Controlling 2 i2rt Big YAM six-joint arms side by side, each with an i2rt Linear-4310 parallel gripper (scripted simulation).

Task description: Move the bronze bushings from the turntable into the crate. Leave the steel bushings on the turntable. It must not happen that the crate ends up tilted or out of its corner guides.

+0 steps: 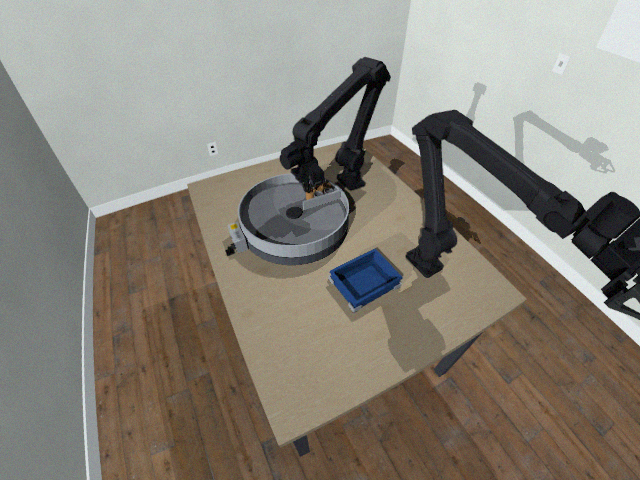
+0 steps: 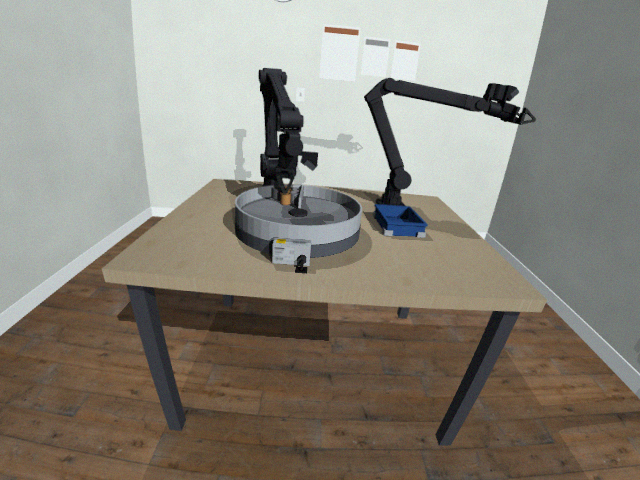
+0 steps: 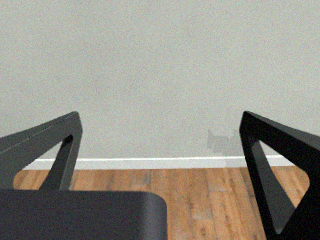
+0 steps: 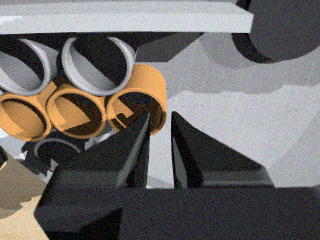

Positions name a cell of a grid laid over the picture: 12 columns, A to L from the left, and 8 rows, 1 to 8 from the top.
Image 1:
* blue crate: G5
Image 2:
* blue crate: H4
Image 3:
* left gripper: G5
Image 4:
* right gripper: G5
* bronze bushing: E4
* steel bushing: B6
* bronze bushing: C4
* steel bushing: D3
